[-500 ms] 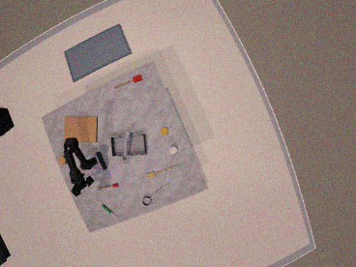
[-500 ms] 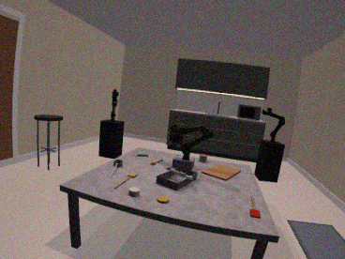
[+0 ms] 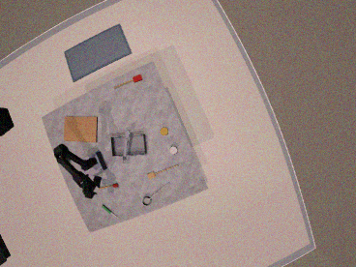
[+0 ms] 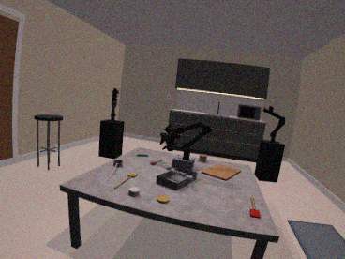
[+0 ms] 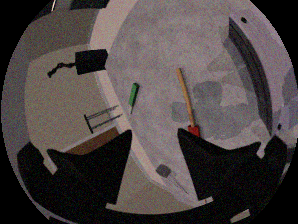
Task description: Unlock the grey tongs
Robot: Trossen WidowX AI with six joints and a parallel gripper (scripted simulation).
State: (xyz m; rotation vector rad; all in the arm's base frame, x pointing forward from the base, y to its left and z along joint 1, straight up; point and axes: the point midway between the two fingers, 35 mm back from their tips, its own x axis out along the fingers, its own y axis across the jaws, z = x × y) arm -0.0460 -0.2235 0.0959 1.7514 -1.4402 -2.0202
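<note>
Right now my gripper tip is 400 mm short of the roasting tin, 220 mm to the right of it and 130 mm above it. From my gripper tip the other things lie so: white disc: 730 mm ahead, 20 mm to the right, 140 mm below; wooden board: 40 mm ahead, 590 mm to the left, 150 mm below; red-tipped stick: 40 mm ahead, 30 mm to the right, 150 mm below.
</note>
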